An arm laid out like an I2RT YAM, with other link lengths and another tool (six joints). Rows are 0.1 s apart.
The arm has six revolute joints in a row. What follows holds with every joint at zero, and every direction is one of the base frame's.
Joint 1 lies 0.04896 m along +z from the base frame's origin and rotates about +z.
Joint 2 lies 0.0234 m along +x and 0.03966 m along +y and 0.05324 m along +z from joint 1 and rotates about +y.
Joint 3 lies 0.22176 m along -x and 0.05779 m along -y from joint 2 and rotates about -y.
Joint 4 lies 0.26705 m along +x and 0.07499 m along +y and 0.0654 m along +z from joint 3 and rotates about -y.
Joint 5 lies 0.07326 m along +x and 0.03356 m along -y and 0.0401 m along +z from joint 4 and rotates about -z.
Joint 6 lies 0.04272 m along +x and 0.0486 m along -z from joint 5 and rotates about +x.
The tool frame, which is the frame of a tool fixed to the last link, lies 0.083 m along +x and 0.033 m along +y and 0.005 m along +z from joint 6; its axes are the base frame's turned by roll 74.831, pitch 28.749 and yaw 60.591 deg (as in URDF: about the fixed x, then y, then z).
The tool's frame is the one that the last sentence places.
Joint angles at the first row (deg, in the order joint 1, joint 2, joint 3, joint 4, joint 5, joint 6):
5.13, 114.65, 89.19, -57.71, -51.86, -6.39
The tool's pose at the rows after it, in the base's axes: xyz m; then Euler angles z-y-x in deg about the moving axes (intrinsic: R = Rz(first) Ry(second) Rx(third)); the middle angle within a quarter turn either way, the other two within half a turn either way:
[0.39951 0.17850 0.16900 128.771 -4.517 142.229]
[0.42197 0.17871 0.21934 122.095 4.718 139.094]
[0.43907 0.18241 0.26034 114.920 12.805 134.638]
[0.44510 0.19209 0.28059 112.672 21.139 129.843]
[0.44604 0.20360 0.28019 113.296 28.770 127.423]
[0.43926 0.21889 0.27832 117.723 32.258 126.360]
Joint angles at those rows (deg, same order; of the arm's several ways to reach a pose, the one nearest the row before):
6.02, 111.68, 96.84, -58.52, -45.01, -1.00
7.36, 109.47, 105.36, -57.87, -35.88, 5.41
9.56, 108.86, 112.86, -56.62, -26.06, 10.09
12.25, 108.84, 116.71, -54.92, -18.37, 8.05
14.85, 108.88, 116.97, -52.90, -12.56, 3.59
16.80, 109.08, 116.97, -52.20, -12.40, -0.97

